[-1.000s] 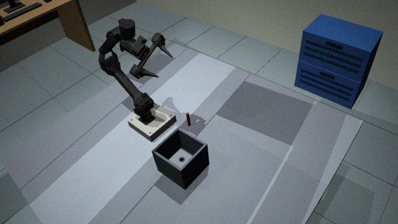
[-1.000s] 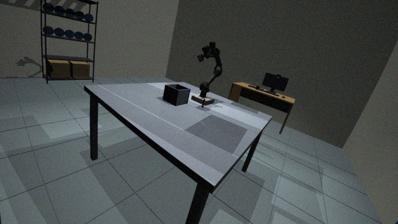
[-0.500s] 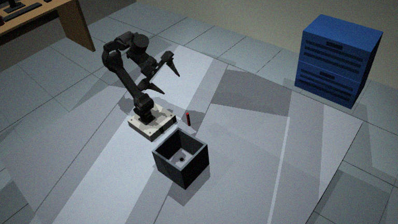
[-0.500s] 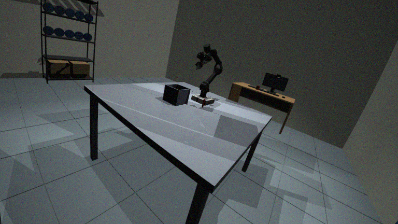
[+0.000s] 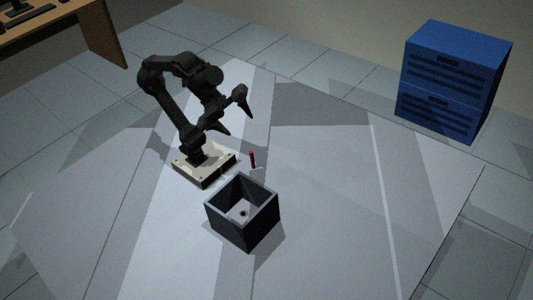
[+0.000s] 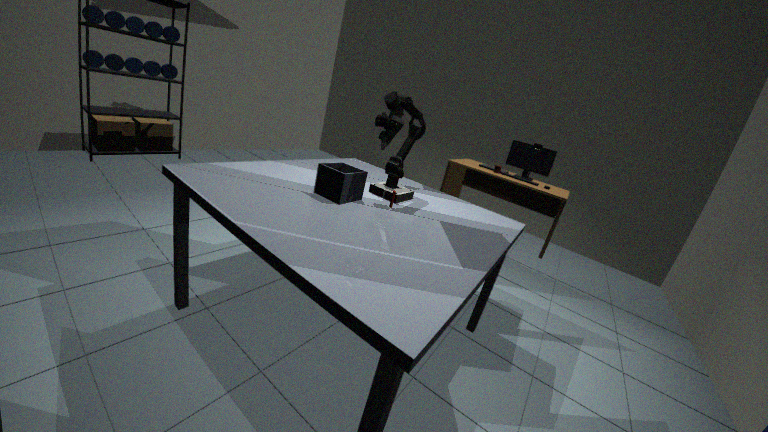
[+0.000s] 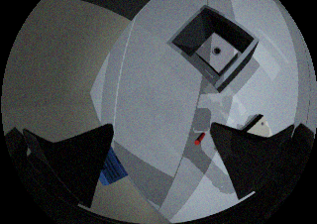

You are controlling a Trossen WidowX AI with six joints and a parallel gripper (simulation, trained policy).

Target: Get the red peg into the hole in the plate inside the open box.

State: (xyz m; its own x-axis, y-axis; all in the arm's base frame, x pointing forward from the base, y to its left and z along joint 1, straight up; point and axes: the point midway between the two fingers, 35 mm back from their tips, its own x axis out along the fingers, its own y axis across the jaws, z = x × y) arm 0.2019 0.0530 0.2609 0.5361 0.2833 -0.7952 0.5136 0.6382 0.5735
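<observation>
My gripper tip is 60 mm past the red peg, 70 mm to the right of it and 240 mm above it.
</observation>
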